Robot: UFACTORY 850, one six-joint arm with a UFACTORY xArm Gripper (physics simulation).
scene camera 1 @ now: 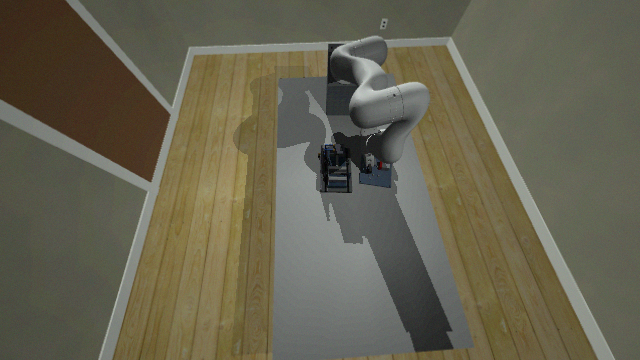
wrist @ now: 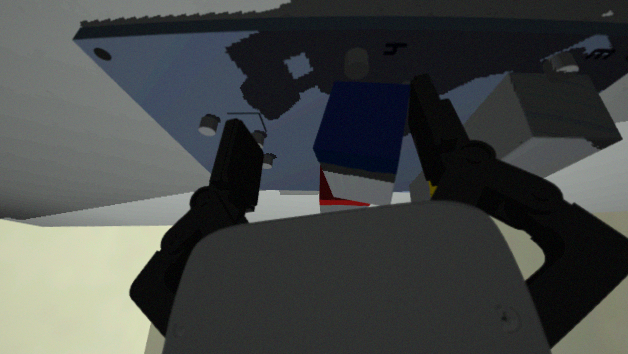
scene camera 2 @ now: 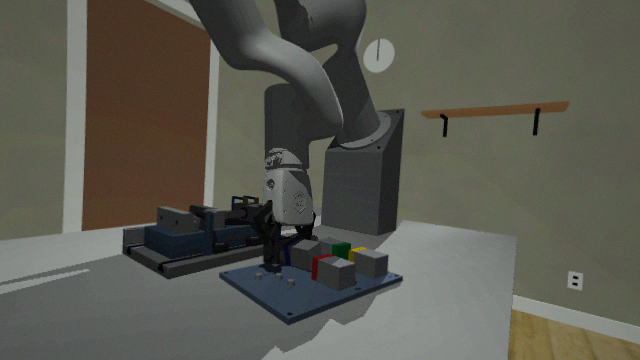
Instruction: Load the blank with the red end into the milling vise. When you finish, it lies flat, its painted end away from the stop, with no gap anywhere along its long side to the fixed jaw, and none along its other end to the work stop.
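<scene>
The blank with the red end (scene camera 1: 380,165) (scene camera 2: 336,272) (wrist: 356,187) lies on the blue plate (scene camera 1: 375,181) (scene camera 2: 300,302) (wrist: 165,75); in the wrist view it is partly hidden behind the blue-ended blank (scene camera 2: 306,254) (wrist: 362,122). My gripper (scene camera 2: 290,251) (wrist: 325,119) is open and points down, low over the plate. In the wrist view the blue-ended blank shows between its fingers, close to the right one; neither finger holds it. The milling vise (scene camera 1: 337,183) (scene camera 2: 175,242) stands beside the plate, with grey jaw blocks on a blue body. I cannot make out its work stop clearly.
The green-ended blank (scene camera 2: 341,250) (wrist: 555,107) and the yellow-ended blank (scene camera 2: 371,262) stand on the plate near the red-ended one. Several short pegs (scene camera 2: 279,276) (wrist: 209,125) rise from the plate. The grey robot pedestal (scene camera 2: 352,187) is behind.
</scene>
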